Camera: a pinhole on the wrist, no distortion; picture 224 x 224 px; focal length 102.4 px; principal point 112.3 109.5 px. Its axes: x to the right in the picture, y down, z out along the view. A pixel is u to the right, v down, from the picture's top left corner.
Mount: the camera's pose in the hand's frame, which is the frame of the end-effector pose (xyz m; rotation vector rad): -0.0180 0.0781 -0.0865 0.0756 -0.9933 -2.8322
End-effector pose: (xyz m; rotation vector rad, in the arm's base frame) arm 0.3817 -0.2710 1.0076 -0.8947 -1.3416 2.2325
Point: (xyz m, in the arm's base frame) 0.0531 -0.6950 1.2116
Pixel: 128.7 204.5
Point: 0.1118 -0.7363 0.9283
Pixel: 114.8 140.9
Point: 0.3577 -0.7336 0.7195
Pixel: 131.9 81.6
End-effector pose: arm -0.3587 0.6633 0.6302 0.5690 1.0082 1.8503
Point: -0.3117 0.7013 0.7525
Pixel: 95.7 202.8
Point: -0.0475 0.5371 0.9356
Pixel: 174.7 163.0
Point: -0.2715 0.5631 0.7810
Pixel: 175.6 159.3
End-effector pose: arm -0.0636 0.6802 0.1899 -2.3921 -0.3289 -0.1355
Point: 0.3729 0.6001 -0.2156
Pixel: 22.8 103.6
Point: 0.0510 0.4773 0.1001
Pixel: 20.6 10.5
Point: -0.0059 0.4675 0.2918
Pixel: behind the camera
